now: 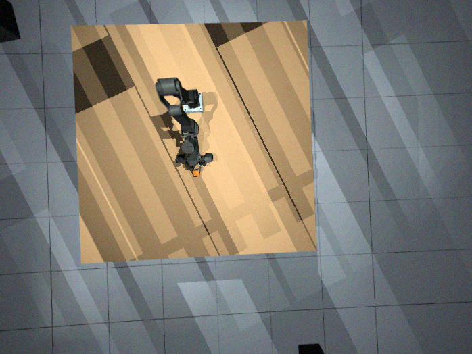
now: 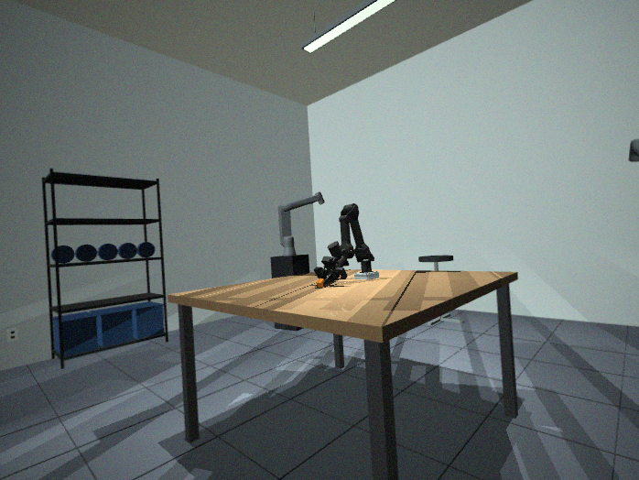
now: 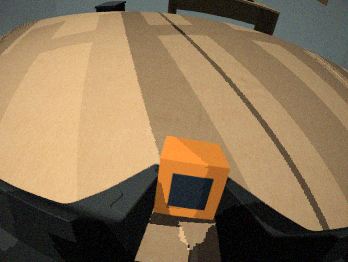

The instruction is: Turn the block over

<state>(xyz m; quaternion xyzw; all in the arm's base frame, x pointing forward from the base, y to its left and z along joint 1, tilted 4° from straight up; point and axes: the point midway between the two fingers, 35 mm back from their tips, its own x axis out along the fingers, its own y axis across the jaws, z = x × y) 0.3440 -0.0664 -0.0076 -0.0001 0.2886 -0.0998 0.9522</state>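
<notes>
Now: the orange block 1 cm behind my gripper tip and 1 cm above it.
</notes>
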